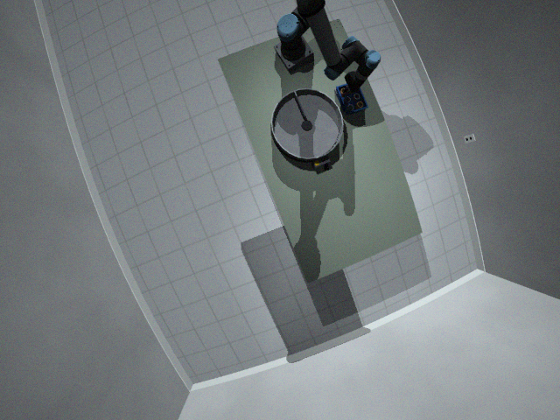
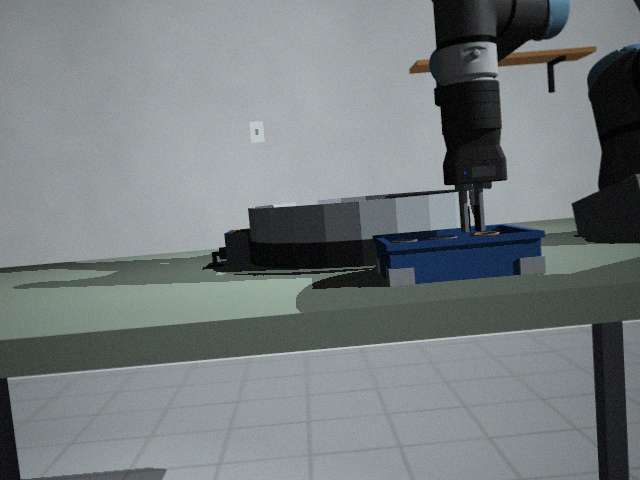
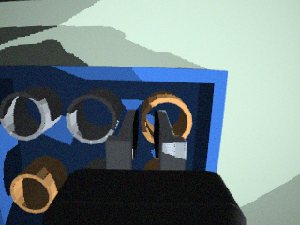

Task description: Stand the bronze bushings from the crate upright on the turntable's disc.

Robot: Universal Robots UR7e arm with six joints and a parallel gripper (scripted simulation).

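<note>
Right now the crate is 30 mm ahead of my hand, 40 mm to the left of it and 40 mm below it. The rest, counted from my hand: turntable disc: 160 mm ahead, 290 mm to the right, 10 mm below.
</note>
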